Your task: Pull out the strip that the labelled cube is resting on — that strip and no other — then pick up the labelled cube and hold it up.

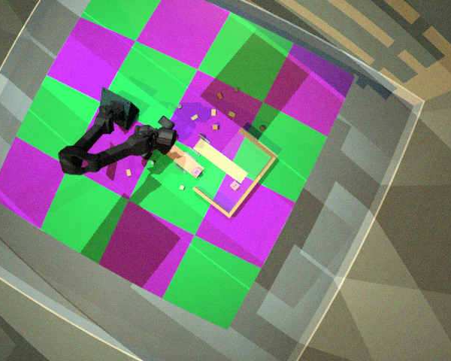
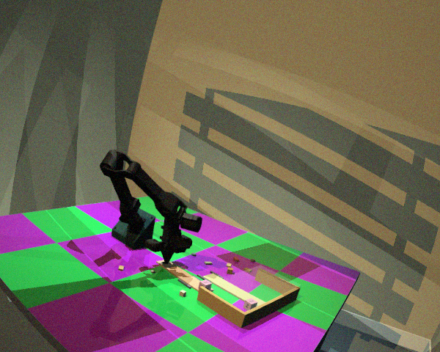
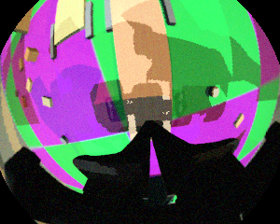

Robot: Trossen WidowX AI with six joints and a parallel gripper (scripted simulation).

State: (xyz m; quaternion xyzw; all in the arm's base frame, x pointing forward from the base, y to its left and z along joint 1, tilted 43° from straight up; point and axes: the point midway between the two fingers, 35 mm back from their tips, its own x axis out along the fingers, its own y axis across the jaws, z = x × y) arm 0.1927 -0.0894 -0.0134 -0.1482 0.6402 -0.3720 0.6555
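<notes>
The peach strip lies 9 cm ahead of my gripper tip and 3 cm to the right of it. Also, from my gripper tip: pale cube: 16 cm ahead, 15 cm to the right.
</notes>
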